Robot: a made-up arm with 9 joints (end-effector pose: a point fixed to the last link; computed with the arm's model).
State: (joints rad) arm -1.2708 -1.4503 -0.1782 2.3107 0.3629 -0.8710 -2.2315 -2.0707 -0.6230
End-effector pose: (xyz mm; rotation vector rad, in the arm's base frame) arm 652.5 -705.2 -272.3 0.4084 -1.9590 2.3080
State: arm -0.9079 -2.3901 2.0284 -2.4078 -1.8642 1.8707 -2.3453 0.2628 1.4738
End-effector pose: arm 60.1 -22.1 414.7 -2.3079 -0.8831 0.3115
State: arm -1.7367 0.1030 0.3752 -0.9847 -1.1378 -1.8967 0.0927 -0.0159 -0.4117
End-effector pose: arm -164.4 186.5 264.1 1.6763 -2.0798 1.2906
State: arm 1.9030 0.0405 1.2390 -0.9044 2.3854 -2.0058 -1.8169 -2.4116 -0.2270
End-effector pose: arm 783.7 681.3 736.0 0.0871 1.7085 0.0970
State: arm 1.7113 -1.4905 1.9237 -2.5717 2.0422 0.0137 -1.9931 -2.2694 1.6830
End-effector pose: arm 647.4 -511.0 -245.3 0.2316 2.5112 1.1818
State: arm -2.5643 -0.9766 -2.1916 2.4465 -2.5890 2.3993 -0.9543 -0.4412 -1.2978
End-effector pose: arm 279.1 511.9 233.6 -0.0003 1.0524 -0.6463
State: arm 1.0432 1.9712 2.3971 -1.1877 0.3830 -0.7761 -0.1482 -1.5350 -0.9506
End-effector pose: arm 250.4 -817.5 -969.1 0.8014 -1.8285 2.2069
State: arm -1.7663 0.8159 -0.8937 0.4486 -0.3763 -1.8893 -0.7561 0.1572 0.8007
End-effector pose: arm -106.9 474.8 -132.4 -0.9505 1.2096 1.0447
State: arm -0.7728 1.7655 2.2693 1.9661 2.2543 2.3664 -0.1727 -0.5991 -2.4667
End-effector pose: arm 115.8 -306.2 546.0 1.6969 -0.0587 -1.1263
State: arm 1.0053 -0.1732 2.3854 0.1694 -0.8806 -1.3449 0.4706 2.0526 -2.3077
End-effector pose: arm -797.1 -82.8 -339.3 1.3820 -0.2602 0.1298
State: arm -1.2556 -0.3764 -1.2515 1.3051 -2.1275 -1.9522 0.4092 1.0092 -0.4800
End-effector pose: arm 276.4 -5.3 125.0 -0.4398 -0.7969 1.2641
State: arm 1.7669 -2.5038 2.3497 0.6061 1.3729 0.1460 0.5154 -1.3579 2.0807
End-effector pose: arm 882.9 442.3 -70.4 0.4067 -1.4070 2.4296
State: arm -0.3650 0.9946 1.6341 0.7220 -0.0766 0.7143 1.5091 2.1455 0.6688
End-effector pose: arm 232.5 -411.0 -389.0 2.0346 0.5224 1.8631
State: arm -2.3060 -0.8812 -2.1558 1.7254 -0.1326 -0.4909 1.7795 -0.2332 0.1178
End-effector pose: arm 306.8 409.1 386.5 -0.5605 -0.1199 -0.3977
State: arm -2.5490 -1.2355 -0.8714 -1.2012 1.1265 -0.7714 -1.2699 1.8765 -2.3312
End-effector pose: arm 253.3 279.3 -1041.9 2.2393 1.6463 1.3661
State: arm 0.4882 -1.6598 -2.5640 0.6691 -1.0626 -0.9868 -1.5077 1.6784 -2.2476
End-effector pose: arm 62.0 589.4 -310.6 -1.4564 -1.8930 -1.2087
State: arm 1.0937 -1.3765 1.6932 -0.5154 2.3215 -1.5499 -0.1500 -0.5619 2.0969
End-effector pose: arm 655.4 115.8 350.0 -0.8528 -1.0846 -0.2094
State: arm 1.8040 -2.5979 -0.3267 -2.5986 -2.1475 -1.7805 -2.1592 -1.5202 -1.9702
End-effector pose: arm 332.9 -684.6 -268.2 -1.5277 -0.9640 1.5186
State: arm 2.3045 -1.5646 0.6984 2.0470 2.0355 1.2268 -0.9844 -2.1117 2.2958
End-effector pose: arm 32.3 -165.6 432.2 -0.4494 1.7683 1.0383
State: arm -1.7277 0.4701 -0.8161 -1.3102 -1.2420 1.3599 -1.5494 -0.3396 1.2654
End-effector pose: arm 141.0 361.5 -154.4 2.1559 -0.1598 0.0946
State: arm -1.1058 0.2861 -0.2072 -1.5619 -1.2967 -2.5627 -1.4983 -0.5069 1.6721
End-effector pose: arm -245.3 426.8 301.6 -0.7309 -0.3319 -1.2732
